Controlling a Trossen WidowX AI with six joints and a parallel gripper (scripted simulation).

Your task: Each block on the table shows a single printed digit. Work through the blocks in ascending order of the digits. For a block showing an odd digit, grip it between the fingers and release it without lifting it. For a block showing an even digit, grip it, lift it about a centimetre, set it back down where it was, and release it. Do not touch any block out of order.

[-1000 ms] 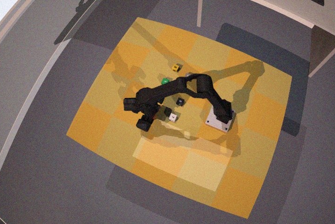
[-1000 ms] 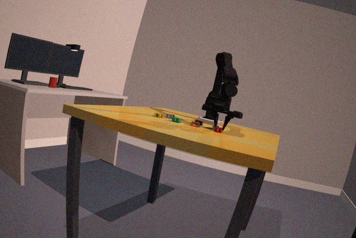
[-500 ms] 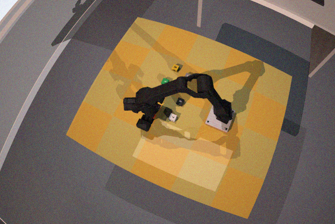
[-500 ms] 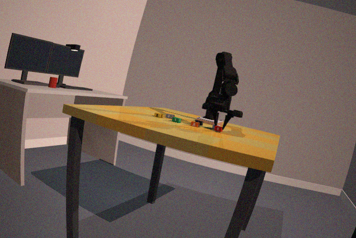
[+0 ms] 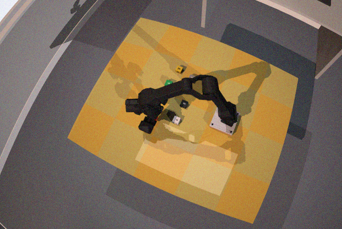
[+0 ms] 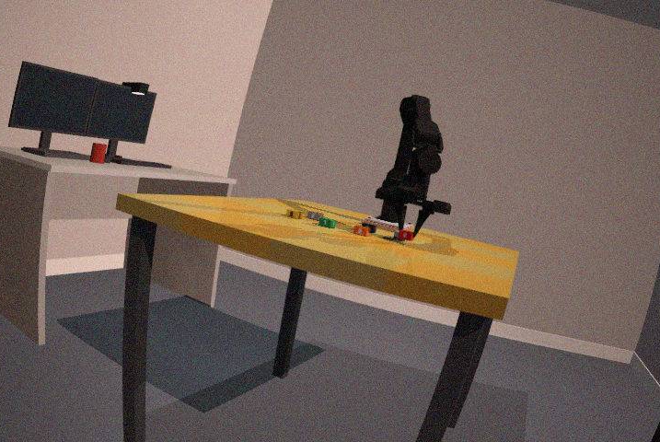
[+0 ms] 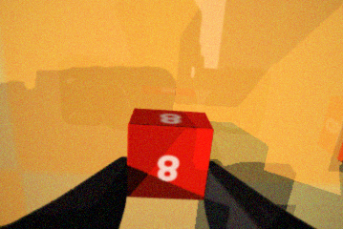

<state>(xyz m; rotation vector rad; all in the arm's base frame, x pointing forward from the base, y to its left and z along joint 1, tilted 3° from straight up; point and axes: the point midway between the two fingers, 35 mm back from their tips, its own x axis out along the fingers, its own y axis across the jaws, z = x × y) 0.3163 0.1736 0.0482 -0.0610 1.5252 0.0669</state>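
Now: gripper tip 10 mm short of the red block. From my gripper tip the other things lie so: dark block 140 mm to the right, 80 mm behind, 10 mm below; then white block 90 mm behind, 50 mm to the right, 10 mm below; then orange block 110 mm to the right, 20 mm ahead, 10 mm below.
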